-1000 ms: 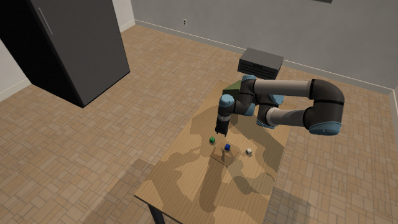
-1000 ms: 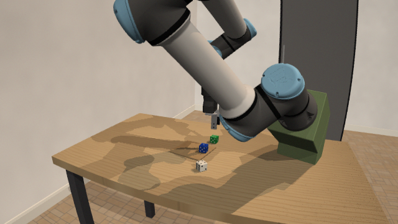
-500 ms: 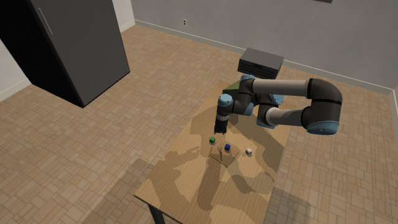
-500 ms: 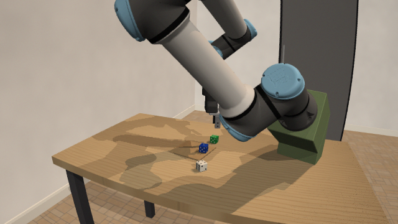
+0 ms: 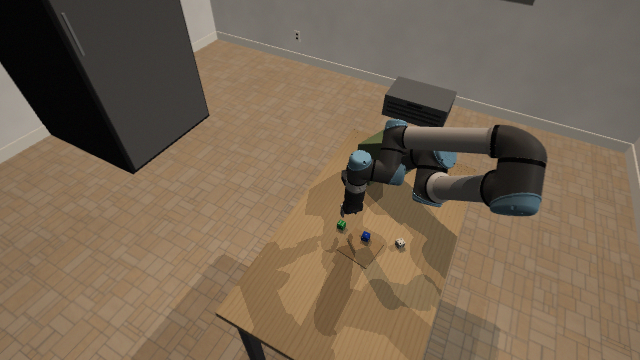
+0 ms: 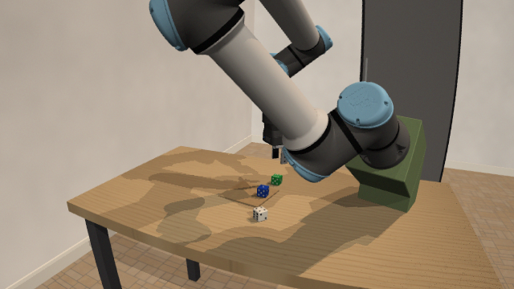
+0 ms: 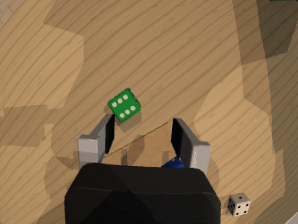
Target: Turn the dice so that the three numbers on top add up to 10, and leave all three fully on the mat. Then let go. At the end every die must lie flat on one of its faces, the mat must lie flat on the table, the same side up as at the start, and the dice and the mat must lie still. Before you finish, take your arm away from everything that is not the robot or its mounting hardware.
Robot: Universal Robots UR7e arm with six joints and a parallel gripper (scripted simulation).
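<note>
The green die is 10 mm ahead of my hand, 20 mm to the right of it and 90 mm below it. Round my hand: tan mat 50 mm ahead, 100 mm to the left, 110 mm below; blue die 10 mm ahead, 100 mm to the left, 90 mm below; white die 60 mm behind, 230 mm to the left, 90 mm below.
</note>
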